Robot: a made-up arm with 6 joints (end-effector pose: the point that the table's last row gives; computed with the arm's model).
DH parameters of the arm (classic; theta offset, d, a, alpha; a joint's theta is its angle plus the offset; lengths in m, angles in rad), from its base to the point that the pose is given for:
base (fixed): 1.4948 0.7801 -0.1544 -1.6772
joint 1: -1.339 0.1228 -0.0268 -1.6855
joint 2: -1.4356 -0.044 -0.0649 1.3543
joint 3: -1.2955 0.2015 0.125 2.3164
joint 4: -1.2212 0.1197 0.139 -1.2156
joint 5: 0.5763 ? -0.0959 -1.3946
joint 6: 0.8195 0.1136 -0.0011 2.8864
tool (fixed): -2.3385 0.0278 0 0
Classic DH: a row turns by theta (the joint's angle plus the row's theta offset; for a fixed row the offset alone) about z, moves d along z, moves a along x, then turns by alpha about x.
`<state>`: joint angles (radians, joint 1 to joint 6).
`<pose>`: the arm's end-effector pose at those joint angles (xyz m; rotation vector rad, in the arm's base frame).
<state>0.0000 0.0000 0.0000 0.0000 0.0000 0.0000</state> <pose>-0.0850 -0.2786 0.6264 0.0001 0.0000 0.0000</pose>
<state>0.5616 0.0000 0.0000 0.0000 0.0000 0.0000</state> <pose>-0.0991 -0.3355 0.7175 -0.5567 0.0424 -0.0596</pose>
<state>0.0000 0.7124 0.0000 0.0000 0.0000 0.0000</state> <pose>-0.1901 -0.2584 0.6125 0.1504 0.6793 -0.1530</pose>
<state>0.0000 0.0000 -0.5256 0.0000 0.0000 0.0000</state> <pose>-0.0480 -0.2729 0.6264 0.0001 0.0000 0.5256</pose>
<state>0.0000 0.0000 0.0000 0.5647 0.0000 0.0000</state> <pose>-0.1141 -0.2966 0.6449 0.3655 -0.1964 0.3831</pose>
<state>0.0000 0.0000 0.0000 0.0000 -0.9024 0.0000</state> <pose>-0.1916 -0.2786 0.6060 0.0001 0.9024 0.0000</pose>
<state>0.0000 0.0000 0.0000 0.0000 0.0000 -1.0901</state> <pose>-0.0778 -0.2794 0.6252 0.1980 0.1910 1.0548</pose>
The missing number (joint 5, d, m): -0.1009
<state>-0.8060 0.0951 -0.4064 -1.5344 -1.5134 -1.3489</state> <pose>-0.1267 -0.0095 0.5913 1.4831 1.6367 0.0938</pose>
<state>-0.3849 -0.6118 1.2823 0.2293 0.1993 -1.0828</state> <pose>-0.0844 -0.1977 0.6450 0.3389 -0.8268 -0.0064</pose>
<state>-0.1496 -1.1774 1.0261 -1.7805 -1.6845 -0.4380</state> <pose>0.1079 -0.1664 0.7544 2.1328 0.9901 -1.0559</pose>
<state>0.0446 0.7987 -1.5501 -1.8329 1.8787 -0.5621</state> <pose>-0.0909 0.0117 0.5712 -0.6687 -1.0622 1.5425</pose>
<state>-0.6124 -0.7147 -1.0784 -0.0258 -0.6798 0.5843</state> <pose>0.0399 -0.2408 0.6357 -0.2739 -0.4971 0.3351</pose>
